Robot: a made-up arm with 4 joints.
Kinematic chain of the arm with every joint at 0, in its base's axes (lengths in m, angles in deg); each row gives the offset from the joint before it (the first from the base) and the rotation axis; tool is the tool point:
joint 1: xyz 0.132 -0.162 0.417 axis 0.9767 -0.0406 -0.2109
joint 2: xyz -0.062 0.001 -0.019 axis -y
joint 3: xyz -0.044 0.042 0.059 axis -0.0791 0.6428 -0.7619
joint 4: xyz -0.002 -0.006 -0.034 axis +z
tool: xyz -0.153 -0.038 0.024
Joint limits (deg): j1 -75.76..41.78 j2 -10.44..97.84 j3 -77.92..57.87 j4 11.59..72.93
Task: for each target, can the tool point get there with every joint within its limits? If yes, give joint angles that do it. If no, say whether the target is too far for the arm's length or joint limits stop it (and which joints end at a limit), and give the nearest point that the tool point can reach.
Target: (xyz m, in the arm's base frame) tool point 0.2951 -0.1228 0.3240
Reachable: no: joint limits stop it (at a limit: joint 1, joint 2, joint 3, joint 4) | nearest point 0.1765 -0.1099 0.4700 | short by 0.189 m
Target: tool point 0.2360 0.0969 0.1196
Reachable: no: too far | nearest point 0.0547 -0.0221 0.2403 | short by 0.248 m
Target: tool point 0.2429 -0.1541 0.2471
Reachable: no: joint limits stop it (at a limit: joint 1, joint 2, joint 4) | nearest point 0.0929 -0.1491 0.2693 | short by 0.152 m
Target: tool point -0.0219 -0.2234 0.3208
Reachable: yes | joints 29.62 42.27 -16.47 48.99
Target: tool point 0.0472 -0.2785 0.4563
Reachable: yes | joints -10.76 15.06 -26.13 64.25
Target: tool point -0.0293 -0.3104 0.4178
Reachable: yes | joints -33.04 53.26 8.90 57.54
